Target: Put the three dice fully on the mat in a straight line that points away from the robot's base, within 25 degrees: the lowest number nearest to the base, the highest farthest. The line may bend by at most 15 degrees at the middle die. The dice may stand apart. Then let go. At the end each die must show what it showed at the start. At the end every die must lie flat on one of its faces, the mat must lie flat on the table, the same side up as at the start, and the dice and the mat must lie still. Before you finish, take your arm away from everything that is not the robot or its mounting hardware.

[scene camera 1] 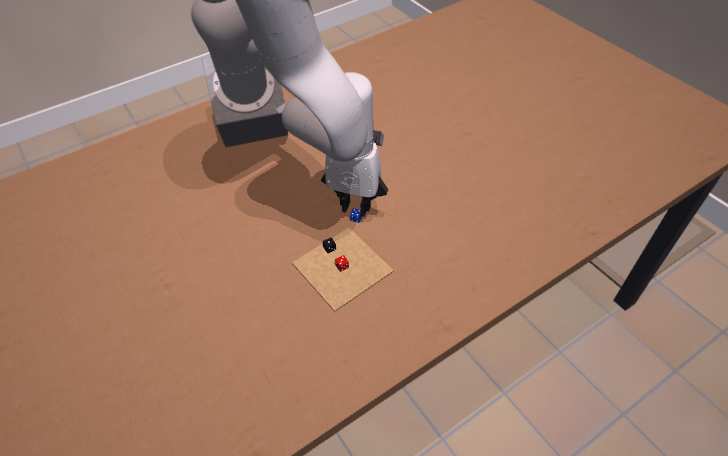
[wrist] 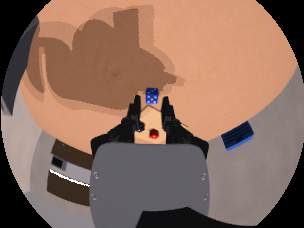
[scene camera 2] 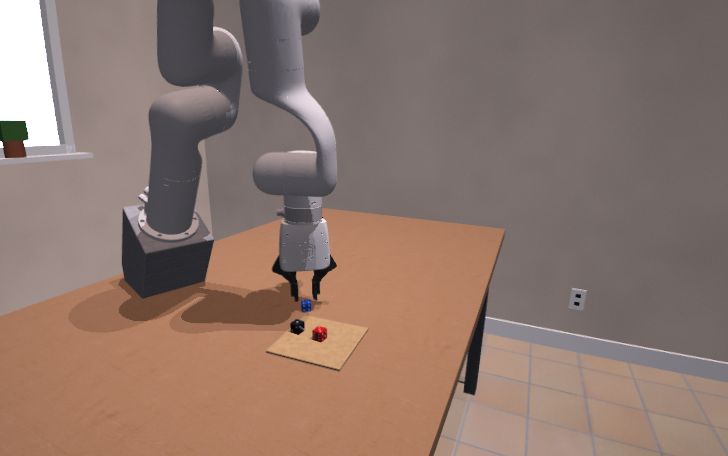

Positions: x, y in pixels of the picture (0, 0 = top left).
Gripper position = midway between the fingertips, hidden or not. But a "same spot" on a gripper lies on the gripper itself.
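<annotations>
Scene camera 1 and scene camera 2 show me my gripper, and it is the same spot on it that I find at (scene camera 1: 382, 190) and (scene camera 2: 332, 262). My gripper is there in the wrist view (151, 102) as well.
</annotations>
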